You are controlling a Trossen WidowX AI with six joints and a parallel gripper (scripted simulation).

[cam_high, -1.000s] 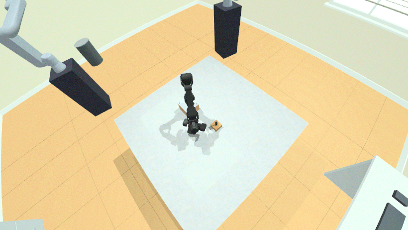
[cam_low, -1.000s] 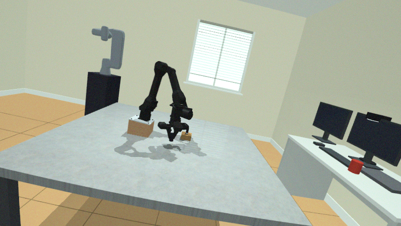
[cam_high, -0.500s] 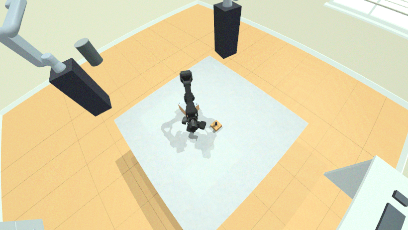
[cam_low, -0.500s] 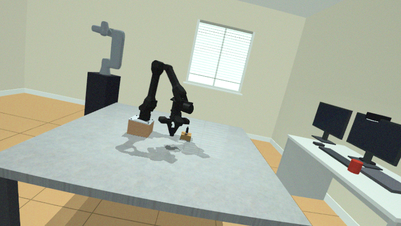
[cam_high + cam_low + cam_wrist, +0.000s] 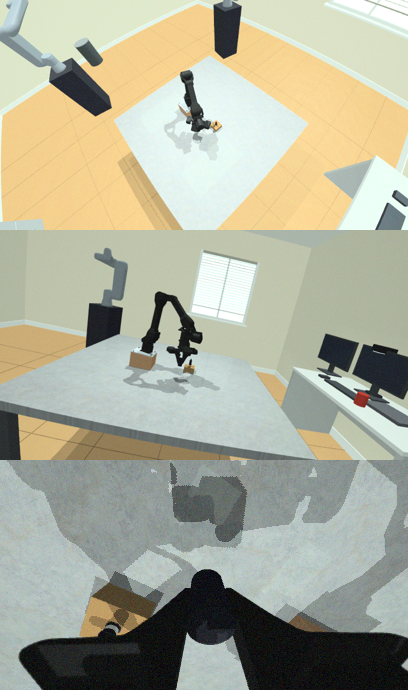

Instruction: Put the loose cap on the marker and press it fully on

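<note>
Right now the tan holder block is 4 cm ahead of my gripper tip, 14 cm to the left of it and 7 cm below it.
</note>
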